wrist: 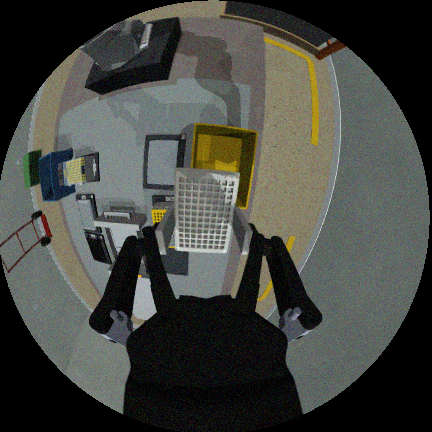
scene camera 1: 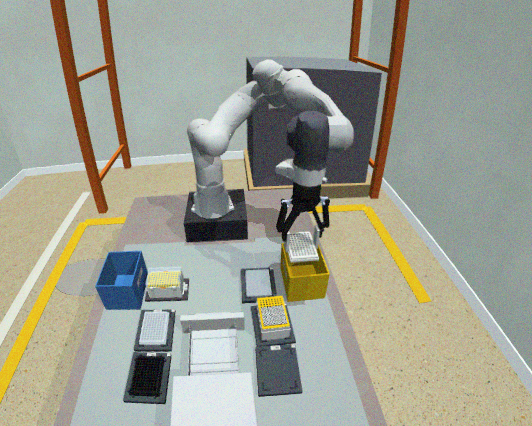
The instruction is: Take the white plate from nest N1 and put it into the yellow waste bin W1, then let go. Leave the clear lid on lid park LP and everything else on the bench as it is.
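The white plate (scene camera 1: pixel 302 246) (wrist: pixel 206 210) is held between the fingers of my gripper (scene camera 1: pixel 303 239) (wrist: pixel 203 215), which is shut on its two sides. In the scene view the plate shows above the back part of the yellow waste bin W1 (scene camera 1: pixel 306 288) (wrist: pixel 252 165). In the wrist view it covers the bin's near left corner, and the open inside of the bin shows beyond it. The clear lid lies flat on lid park LP (scene camera 1: pixel 243 286) (wrist: pixel 146 162), left of the bin. Nest N1 (scene camera 1: pixel 278 371) (wrist: pixel 176 262) holds no plate.
A yellow-topped tip rack (scene camera 1: pixel 273 314) (wrist: pixel 159 216) stands between N1 and LP. On the left are a blue bin (scene camera 1: pixel 122 292) (wrist: pixel 50 182), a yellow-topped rack (scene camera 1: pixel 165 284) (wrist: pixel 76 170), a pale plate (scene camera 1: pixel 154 328) and a black plate (scene camera 1: pixel 146 376). A white-grey device (scene camera 1: pixel 214 350) stands in the middle.
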